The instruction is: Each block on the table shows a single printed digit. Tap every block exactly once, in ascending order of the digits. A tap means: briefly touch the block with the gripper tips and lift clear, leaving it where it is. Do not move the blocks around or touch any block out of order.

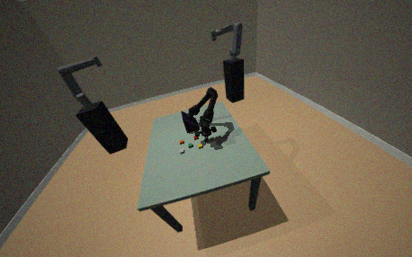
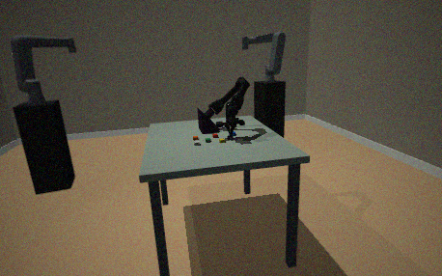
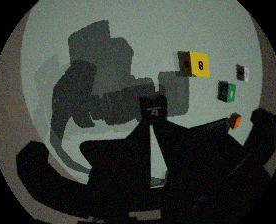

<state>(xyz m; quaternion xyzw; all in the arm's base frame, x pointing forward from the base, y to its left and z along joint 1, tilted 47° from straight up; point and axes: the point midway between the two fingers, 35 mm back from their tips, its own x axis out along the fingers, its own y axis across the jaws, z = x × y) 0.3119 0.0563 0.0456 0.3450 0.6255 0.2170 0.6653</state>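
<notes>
Right now my gripper tip is 10 mm short of the dark block, 10 mm to the left of it and 10 mm above it. From my gripper tip the other things lie so: yellow block (50 mm ahead, 80 mm to the right, 10 mm below); red block (80 mm behind, 80 mm to the right, 10 mm below); blue block (70 mm behind, 40 mm to the left, 10 mm below).
</notes>
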